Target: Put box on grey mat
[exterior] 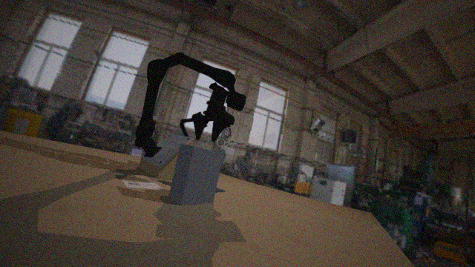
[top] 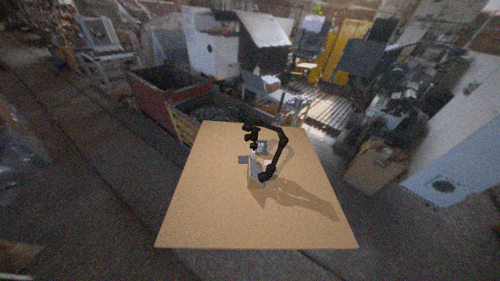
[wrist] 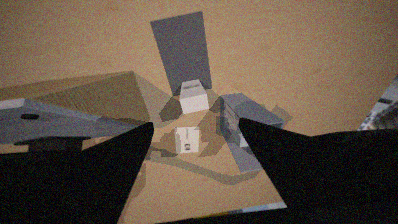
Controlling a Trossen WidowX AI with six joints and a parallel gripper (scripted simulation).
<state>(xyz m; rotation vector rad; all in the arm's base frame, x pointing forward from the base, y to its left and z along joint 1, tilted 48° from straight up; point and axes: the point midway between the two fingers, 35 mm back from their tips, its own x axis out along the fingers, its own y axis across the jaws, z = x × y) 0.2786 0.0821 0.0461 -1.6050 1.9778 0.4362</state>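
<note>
Now: the grey mat 170 mm below my gripper tip and 60 mm to the left of it. From my gripper tip the other things lie so: paper: 180 mm below, 170 mm to the right, 60 mm behind.
</note>
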